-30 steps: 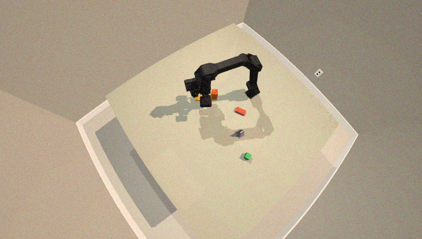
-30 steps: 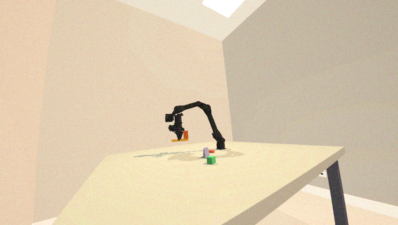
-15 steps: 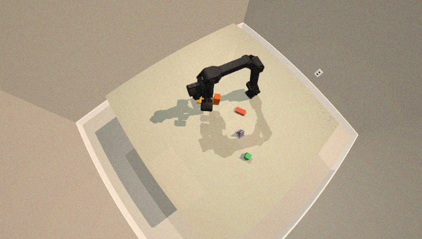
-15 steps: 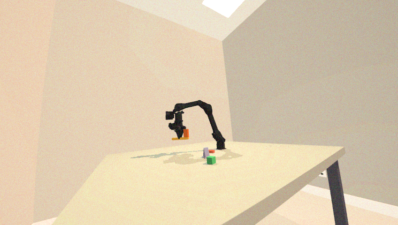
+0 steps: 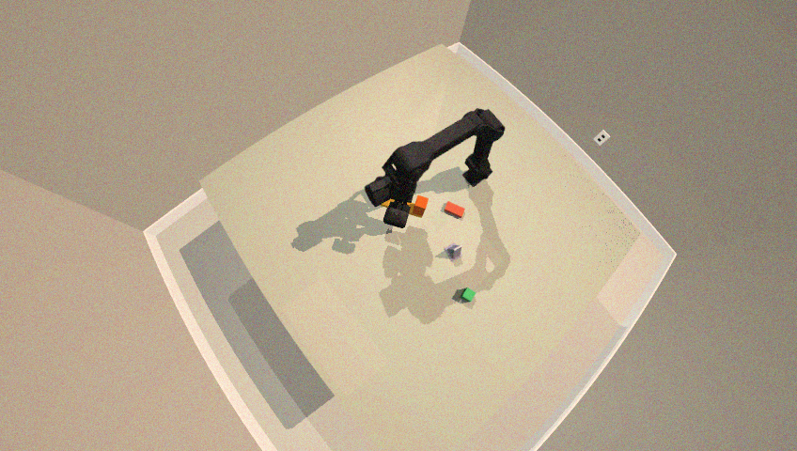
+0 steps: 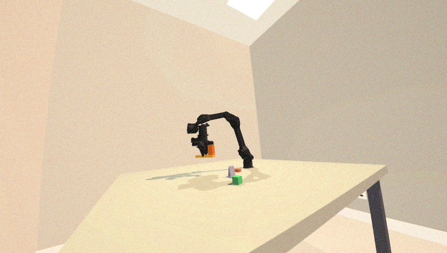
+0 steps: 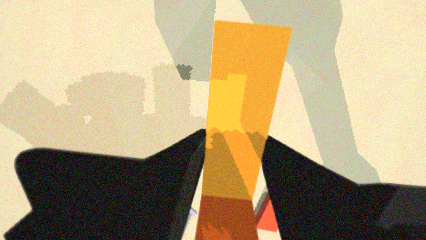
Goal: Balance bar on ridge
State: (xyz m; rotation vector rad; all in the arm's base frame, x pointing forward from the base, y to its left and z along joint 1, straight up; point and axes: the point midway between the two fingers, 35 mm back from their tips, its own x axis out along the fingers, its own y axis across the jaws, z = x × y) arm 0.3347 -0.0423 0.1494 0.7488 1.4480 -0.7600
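The flat red block lies 18 cm behind my gripper tip, 11 cm below it and 10 cm to the left of it. From my gripper tip the other things lie so: green cube: 34 cm to the left, 10 cm below, 1 cm behind.
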